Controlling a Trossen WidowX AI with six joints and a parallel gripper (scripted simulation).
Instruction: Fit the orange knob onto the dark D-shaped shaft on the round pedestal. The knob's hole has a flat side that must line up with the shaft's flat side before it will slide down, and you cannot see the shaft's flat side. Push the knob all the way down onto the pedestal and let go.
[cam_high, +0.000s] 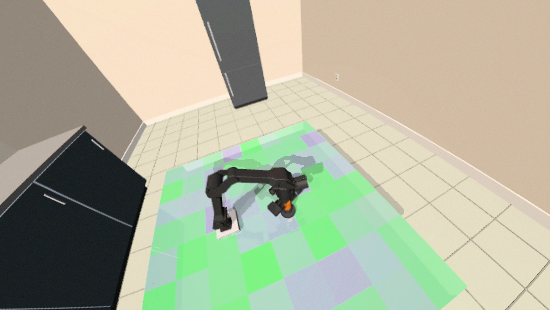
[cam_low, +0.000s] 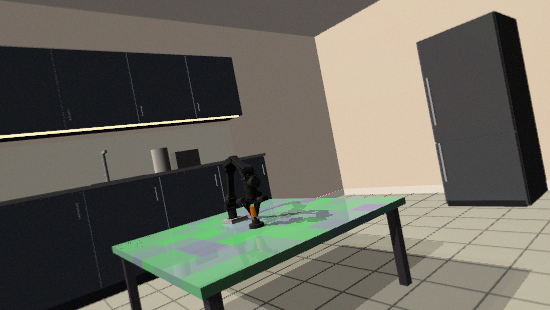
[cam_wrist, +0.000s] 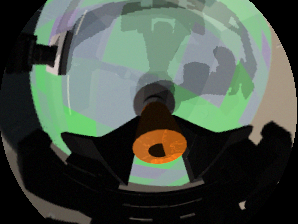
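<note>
The orange knob lies 2 cm above my gripper tip. From my gripper tip the other things lie so: dark round pedestal (4 cm below).
</note>
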